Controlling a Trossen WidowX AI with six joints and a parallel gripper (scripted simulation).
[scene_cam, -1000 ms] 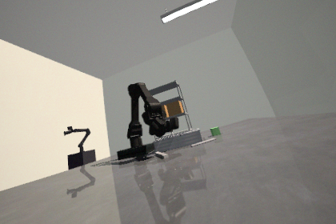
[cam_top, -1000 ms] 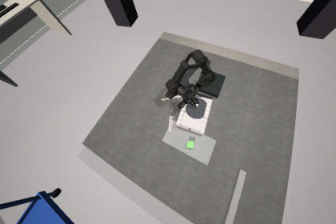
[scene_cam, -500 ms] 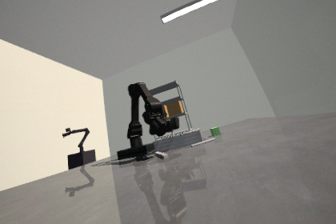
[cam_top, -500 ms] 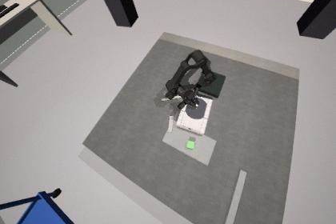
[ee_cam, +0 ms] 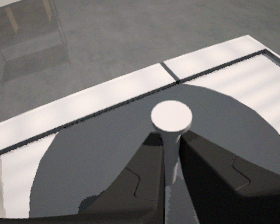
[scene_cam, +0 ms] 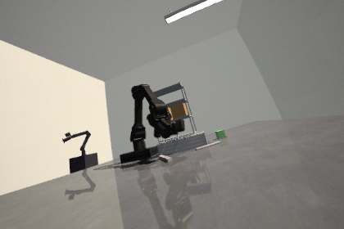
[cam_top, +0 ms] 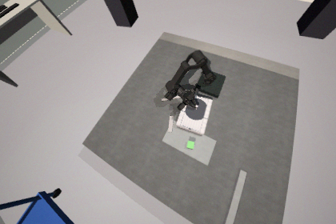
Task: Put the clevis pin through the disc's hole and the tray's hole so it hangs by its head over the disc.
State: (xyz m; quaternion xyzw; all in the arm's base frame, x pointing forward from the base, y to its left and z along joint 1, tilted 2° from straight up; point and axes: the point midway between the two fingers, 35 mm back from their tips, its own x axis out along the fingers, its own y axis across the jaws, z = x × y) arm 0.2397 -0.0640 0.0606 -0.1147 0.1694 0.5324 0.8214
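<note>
Now: gripper tip 20 mm short of the steel tray, 10 mm to the left of it and 40 mm above it. Also, from my gripper tip: dark aluminium disc (30 mm below); then green block (240 mm ahead, 20 mm to the left, 70 mm below); then steel clevis pin (10 mm below).
</note>
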